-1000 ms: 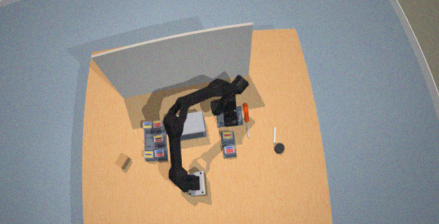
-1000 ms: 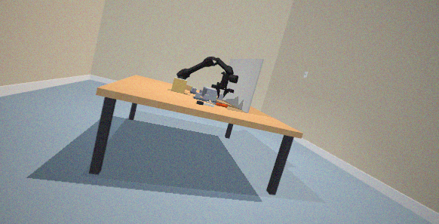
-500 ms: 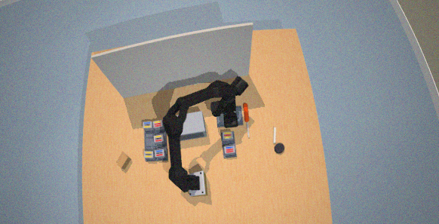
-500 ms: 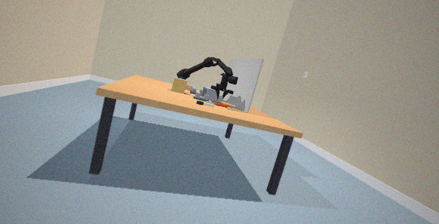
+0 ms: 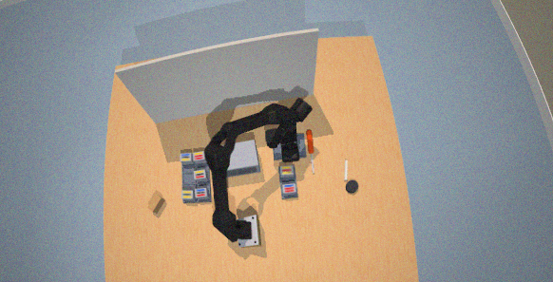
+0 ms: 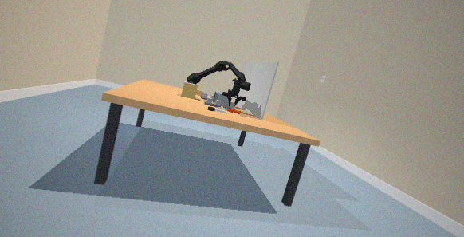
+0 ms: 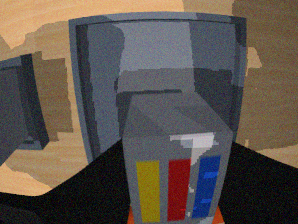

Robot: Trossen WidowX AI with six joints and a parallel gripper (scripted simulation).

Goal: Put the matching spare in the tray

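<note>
Now: gripper tip 20 mm below the grey spare. Round my gripper tip: dark grey tray (20 mm below); white stick (120 mm behind, 220 mm to the right, 20 mm below); mounted unit (60 mm behind, 210 mm to the left, 20 mm above).
</note>
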